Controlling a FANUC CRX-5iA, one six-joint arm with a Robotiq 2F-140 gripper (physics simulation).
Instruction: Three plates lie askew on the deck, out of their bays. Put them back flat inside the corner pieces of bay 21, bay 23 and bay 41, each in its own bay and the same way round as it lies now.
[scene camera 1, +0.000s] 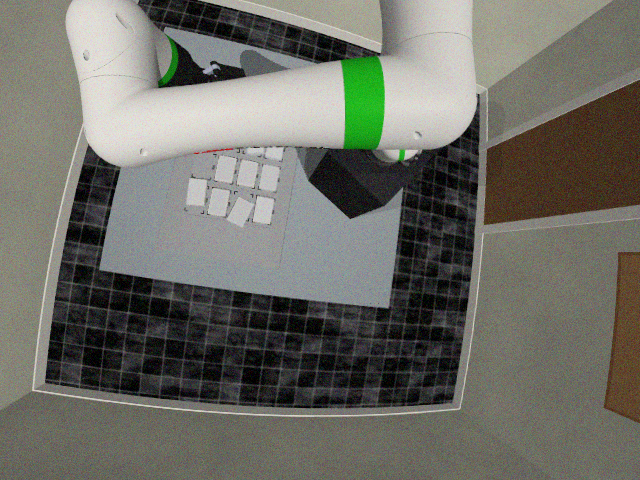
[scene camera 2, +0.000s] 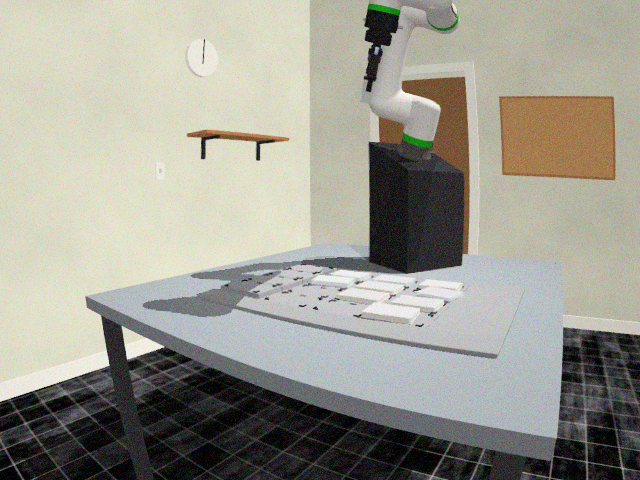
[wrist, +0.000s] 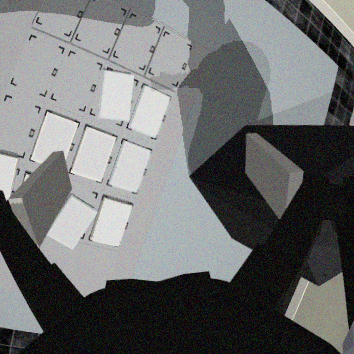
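Where they show: gripper, fingertip midpoint: (scene camera 2: 365, 98) (wrist: 156, 161); arm's base at its link origin: (scene camera 2: 413, 155).
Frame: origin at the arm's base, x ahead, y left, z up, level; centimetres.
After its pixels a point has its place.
One white plate (scene camera 1: 240, 211) {x 47.6, y 30.6, z -42.4 cm} (scene camera 2: 438, 294) {x 50.2, y 31.3, z -42.4 cm} (wrist: 72, 221) {x 47.6, y 30.1, z -42.4 cm} lies clearly turned across its corner pieces. A second plate (scene camera 1: 196, 192) {x 69.7, y 26.7, z -42.4 cm} (scene camera 2: 390, 312) {x 71.6, y 27.0, z -42.4 cm} (wrist: 7, 172) {x 67.5, y 23.8, z -42.3 cm} lies shifted from its corner marks at the row's end; the wrist view cuts it off. A third plate (scene camera 1: 254, 150) {x 48.8, y -0.6, z -42.5 cm} (scene camera 2: 333, 280) {x 51.5, y -4.0, z -42.4 cm} (wrist: 117, 95) {x 49.6, y -5.3, z -42.4 cm} lies slightly turned in the wrist view; the arm partly hides it in scene camera 1. The deck (scene camera 1: 232, 248) {x 47.3, y 48.4, z -44.0 cm} (scene camera 2: 465, 335) {x 74.2, y 47.5, z -44.0 cm} (wrist: 155, 200) {x 26.8, y 17.0, z -44.0 cm} bears them. Bay numbers are not legible. My gripper (scene camera 2: 369, 85) (wrist: 156, 161) {x 53.9, y 9.6, z 13.1 cm} is open and empty, high above the table.
Several other white plates, such as one plate (scene camera 1: 263, 209) {x 37.4, y 26.9, z -42.6 cm} (scene camera 2: 440, 284) {x 38.2, y 27.3, z -42.6 cm} (wrist: 111, 221) {x 37.4, y 26.7, z -42.5 cm}, sit within corner pieces beside the askew ones. The dark robot pedestal (scene camera 1: 351, 186) {x 5.1, y 13.9, z -14.3 cm} (scene camera 2: 413, 217) {x 16.9, y 7.5, z -24.3 cm} (wrist: 220, 200) {x 13.0, y 9.6, z -33.1 cm} stands at the table (scene camera 1: 336, 268) {x -5.2, y 47.1, z -45.0 cm} (scene camera 2: 310, 361) {x 100.3, y 25.5, z -45.0 cm}. A wall shelf (scene camera 2: 237, 135) is at the left.
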